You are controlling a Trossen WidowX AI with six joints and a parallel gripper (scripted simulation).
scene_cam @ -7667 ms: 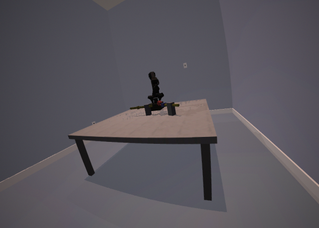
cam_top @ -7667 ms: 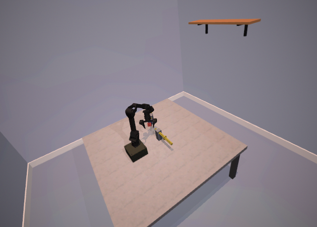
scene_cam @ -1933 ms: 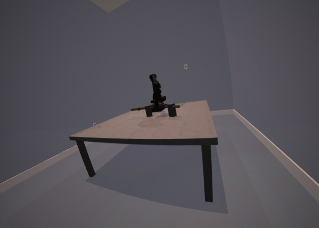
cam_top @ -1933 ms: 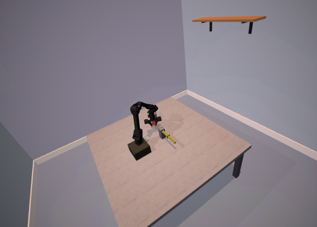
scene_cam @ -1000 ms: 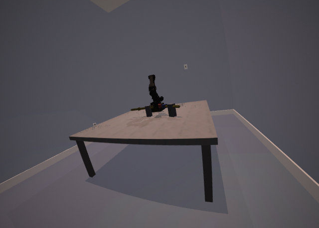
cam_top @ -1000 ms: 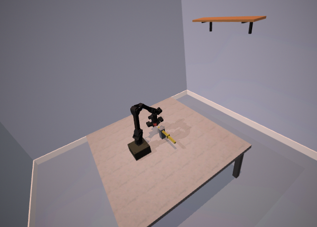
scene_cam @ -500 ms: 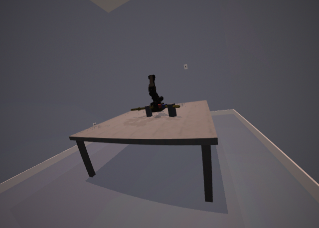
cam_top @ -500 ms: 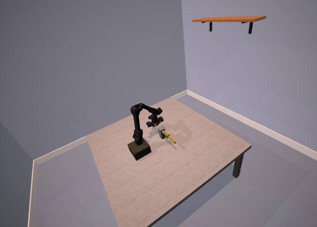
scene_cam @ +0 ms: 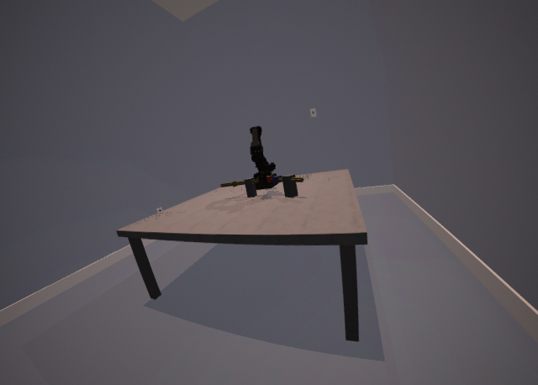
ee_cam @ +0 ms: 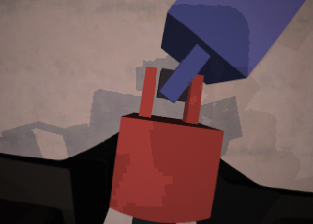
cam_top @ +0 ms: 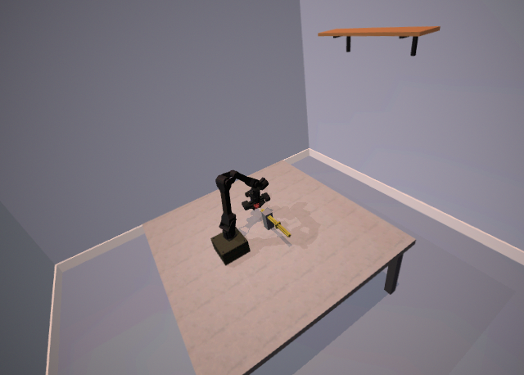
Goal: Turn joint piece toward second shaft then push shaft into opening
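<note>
Right now my gripper tip is 4 cm below the red joint piece and 1 cm to the right of it.
</note>
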